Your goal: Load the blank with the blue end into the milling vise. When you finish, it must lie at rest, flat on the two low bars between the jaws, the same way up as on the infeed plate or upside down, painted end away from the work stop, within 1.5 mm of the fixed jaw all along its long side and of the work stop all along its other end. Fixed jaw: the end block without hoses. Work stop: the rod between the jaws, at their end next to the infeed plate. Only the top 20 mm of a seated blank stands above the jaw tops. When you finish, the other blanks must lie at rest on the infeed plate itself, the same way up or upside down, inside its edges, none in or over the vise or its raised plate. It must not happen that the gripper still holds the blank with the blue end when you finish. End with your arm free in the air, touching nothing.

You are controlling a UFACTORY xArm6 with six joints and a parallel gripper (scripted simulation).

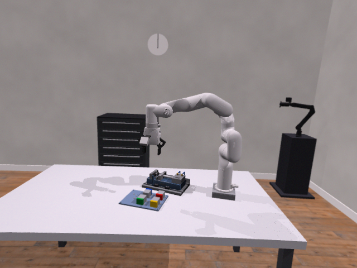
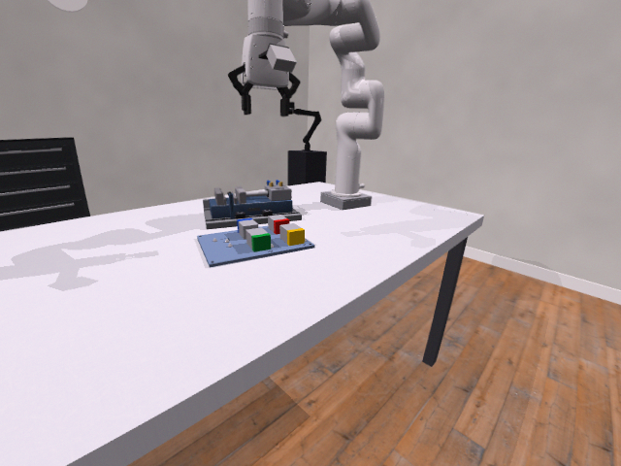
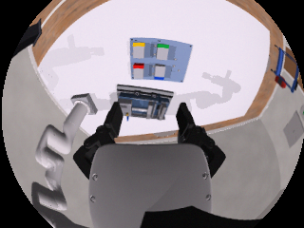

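The blue-ended blank is 29 cm below my hand, 5 cm to the right of it and 3 cm ahead of it. Round my hand: green-ended blank: 29 cm below, 5 cm ahead, 3 cm to the left; then red-ended blank: 29 cm below, 6 cm behind, 3 cm to the right; then yellow-ended blank: 29 cm below, 5 cm to the left, 3 cm behind.
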